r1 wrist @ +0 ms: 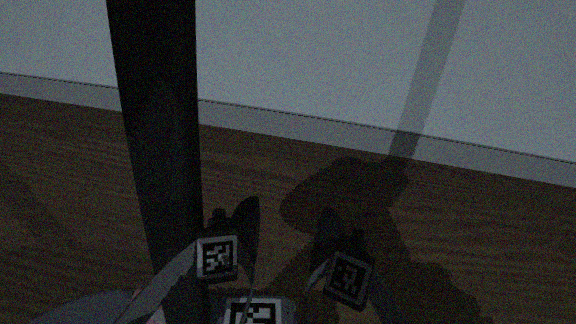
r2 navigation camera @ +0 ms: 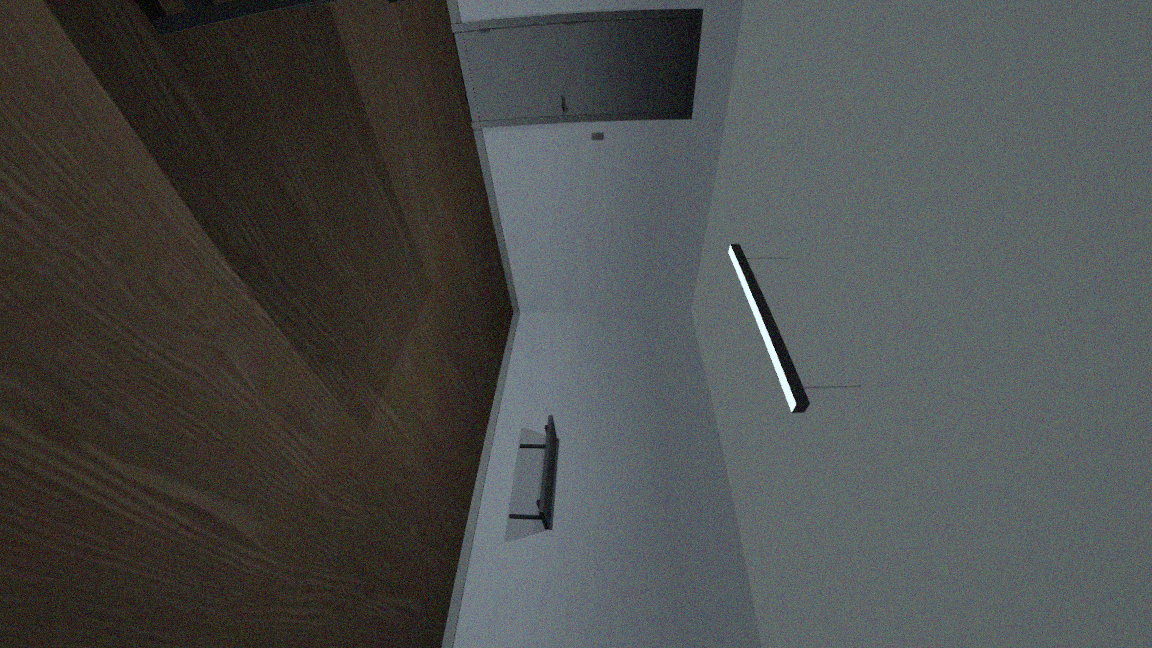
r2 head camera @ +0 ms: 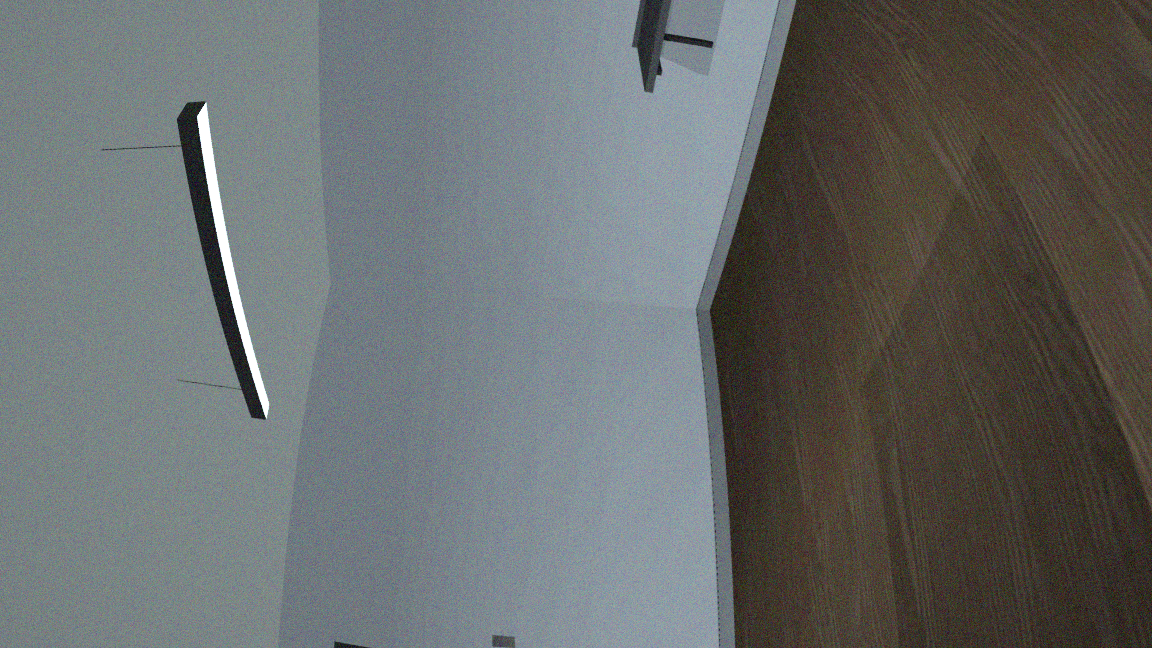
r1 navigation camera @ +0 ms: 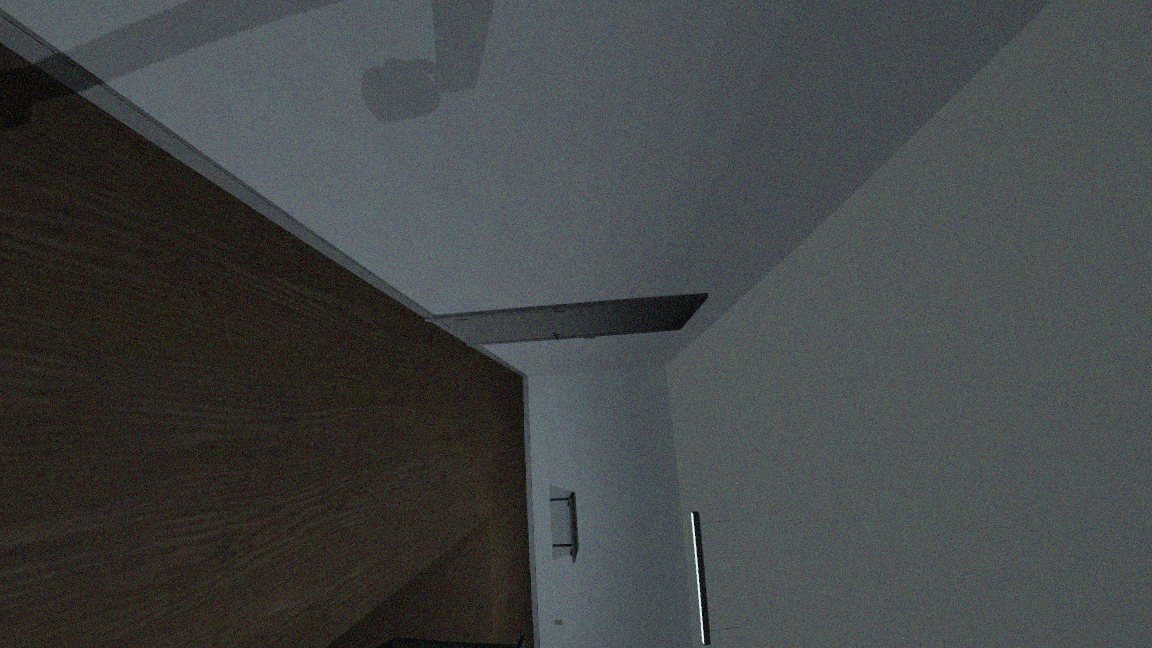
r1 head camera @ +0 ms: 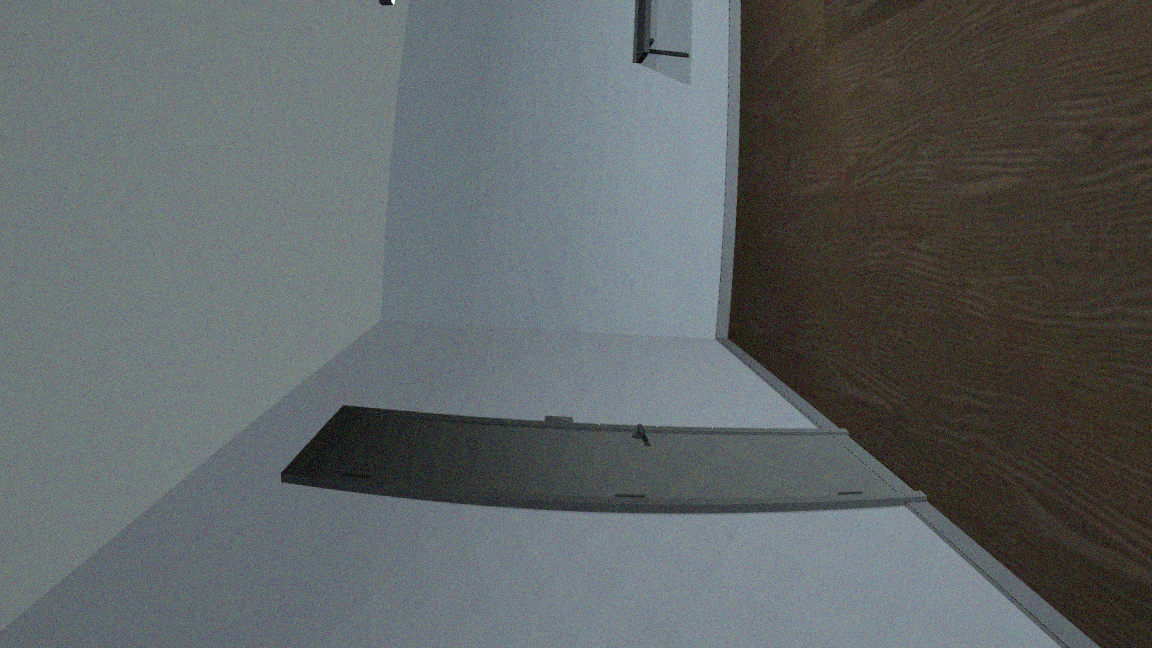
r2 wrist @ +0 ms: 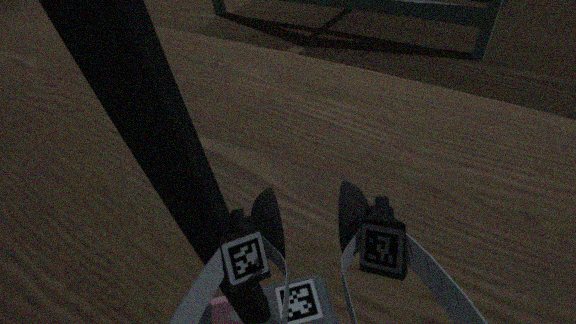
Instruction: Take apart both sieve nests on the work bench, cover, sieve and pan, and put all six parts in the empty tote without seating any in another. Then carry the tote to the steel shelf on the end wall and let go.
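Observation:
The sieve nests, their parts and the tote do not show in these views. A dark wall shelf on brackets, which looks like the steel shelf, shows in the r1 head view (r1 head camera: pixel 642 32), r1 navigation view (r1 navigation camera: pixel 573 527), r2 head view (r2 head camera: pixel 654 40) and r2 navigation view (r2 navigation camera: pixel 549 475). The r1 gripper (r1 wrist: pixel 285 232) is open and empty above the wooden floor, near a wall. The r2 gripper (r2 wrist: pixel 311 217) is open and empty above the wooden floor. Both are apart from the shelf.
A grey door (r1 head camera: pixel 523 467) (r1 navigation camera: pixel 563 322) (r2 navigation camera: pixel 588 68) stands in a wall. A dark teal metal frame (r2 wrist: pixel 487 37) stands on the floor ahead of the r2 gripper; what it carries is cut off. A lamp bar (r1 navigation camera: pixel 700 580) (r2 head camera: pixel 213 241) (r2 navigation camera: pixel 769 330) hangs from the ceiling.

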